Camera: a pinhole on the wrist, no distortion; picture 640 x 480 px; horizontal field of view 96.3 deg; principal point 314.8 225.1 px. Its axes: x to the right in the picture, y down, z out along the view. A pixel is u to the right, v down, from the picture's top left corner.
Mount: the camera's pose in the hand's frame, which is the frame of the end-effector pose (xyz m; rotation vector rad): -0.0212 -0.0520 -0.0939 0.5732 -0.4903 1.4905
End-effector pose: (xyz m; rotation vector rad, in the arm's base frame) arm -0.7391 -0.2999 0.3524 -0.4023 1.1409 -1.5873
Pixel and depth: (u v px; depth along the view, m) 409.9 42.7 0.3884
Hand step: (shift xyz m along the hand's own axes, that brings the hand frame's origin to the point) 0.2468 -0.1951 0.2752
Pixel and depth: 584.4 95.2 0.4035
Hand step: 0.1908 -0.0101 0.4480
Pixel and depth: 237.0 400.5 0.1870
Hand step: -0.1287 -0.2097 0.0254
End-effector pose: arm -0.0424 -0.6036 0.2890 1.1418 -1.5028 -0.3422
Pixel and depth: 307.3 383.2 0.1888
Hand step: -0.1169 -0.1752 0.0550
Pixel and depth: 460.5 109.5 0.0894
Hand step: 0.0202 -0.0728 0.0021
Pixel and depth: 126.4 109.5 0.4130
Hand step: 0.1554 -0.5221 0.0469
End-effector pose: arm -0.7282 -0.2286 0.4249 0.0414 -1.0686 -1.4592
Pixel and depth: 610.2 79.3 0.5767
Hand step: 0.3152 0.0483 0.7115
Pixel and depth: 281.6 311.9 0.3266
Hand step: -0.1065 -0.2874 0.1410
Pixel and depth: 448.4 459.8 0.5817
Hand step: -0.4628 -0.2097 0.5533
